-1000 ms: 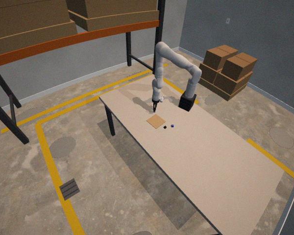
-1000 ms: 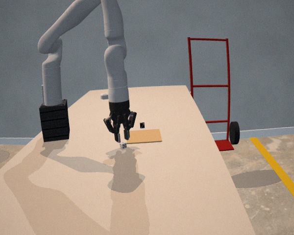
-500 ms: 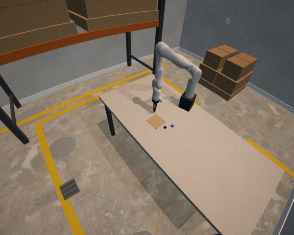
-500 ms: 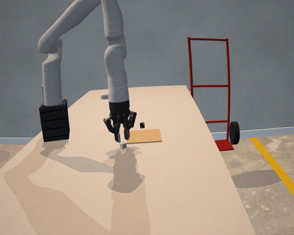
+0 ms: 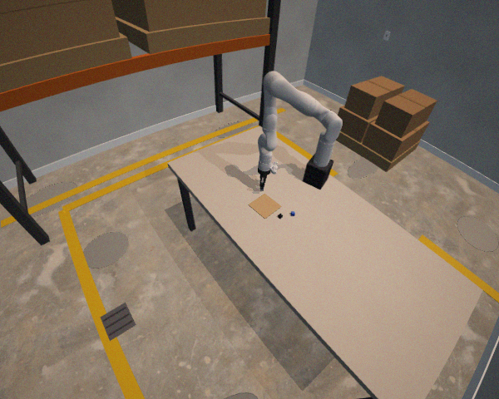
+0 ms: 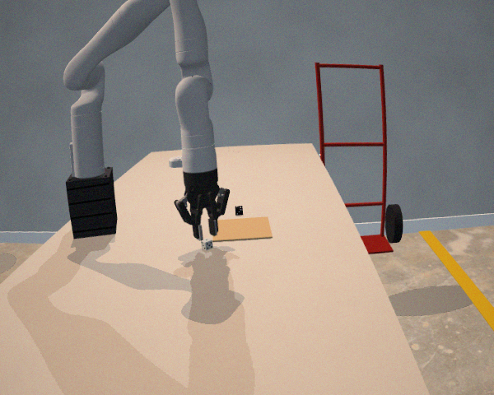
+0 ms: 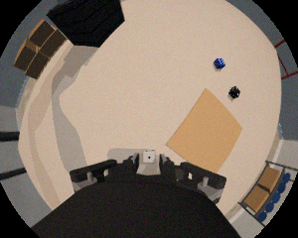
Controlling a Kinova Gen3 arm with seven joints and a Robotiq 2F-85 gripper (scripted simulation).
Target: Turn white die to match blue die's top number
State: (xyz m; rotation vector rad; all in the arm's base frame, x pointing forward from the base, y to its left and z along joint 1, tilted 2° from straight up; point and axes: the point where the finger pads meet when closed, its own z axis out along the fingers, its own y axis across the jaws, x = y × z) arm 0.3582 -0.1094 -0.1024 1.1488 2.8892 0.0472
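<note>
My hand is 40 mm above the white die. Also, from my hand: tan mat: 120 mm to the left, 60 mm ahead, 40 mm below; then blue die: 260 mm to the left, 40 mm below, 40 mm behind; then black die: 230 mm to the left, 40 mm below, 40 mm ahead.
</note>
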